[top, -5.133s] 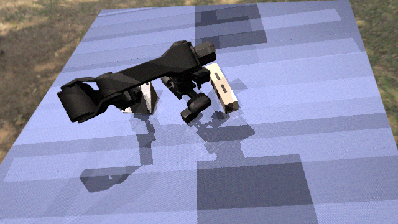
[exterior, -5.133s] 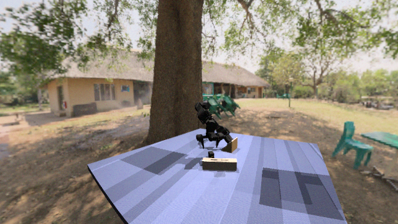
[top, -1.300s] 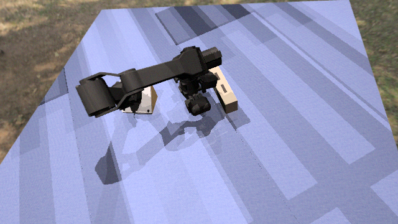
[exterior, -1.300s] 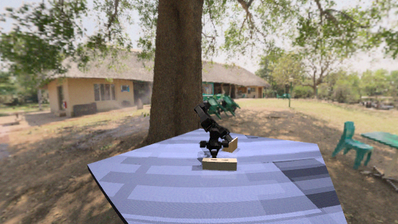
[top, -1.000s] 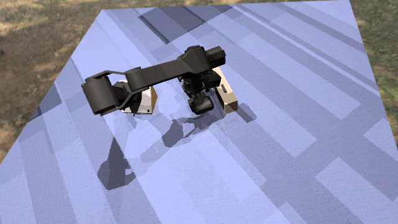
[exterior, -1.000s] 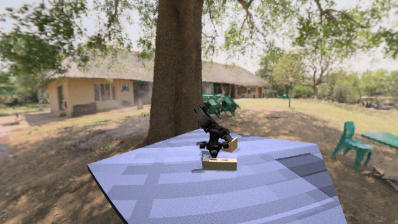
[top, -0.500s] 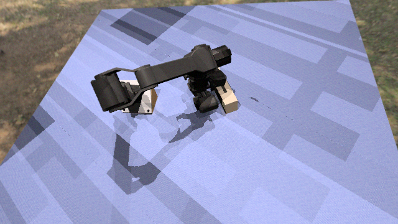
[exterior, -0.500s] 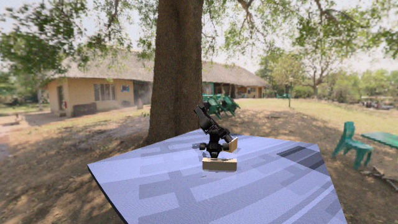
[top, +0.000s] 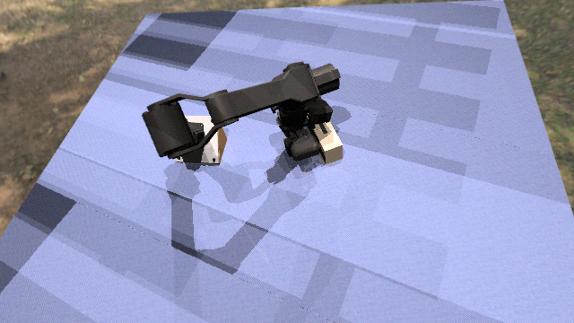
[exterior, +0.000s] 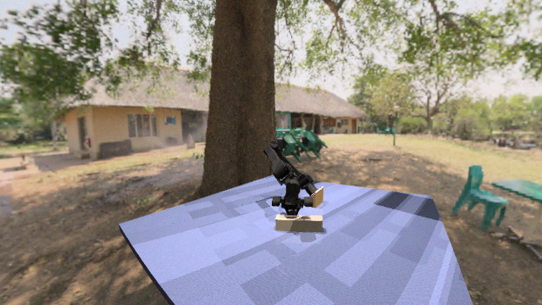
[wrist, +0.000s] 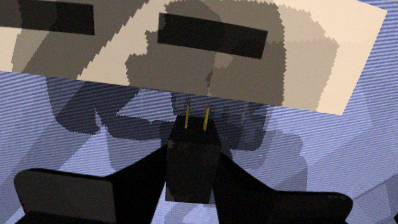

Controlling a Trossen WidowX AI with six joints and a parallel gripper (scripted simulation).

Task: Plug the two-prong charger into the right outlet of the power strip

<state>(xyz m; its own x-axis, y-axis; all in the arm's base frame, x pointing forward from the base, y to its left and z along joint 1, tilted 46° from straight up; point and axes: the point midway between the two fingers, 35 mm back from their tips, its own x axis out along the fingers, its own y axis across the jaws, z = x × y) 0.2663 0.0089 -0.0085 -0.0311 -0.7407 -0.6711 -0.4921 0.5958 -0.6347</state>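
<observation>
Right now the black two-prong charger is 2 cm ahead of my gripper tip, 1 cm to the left of it and 1 cm above it.
</observation>
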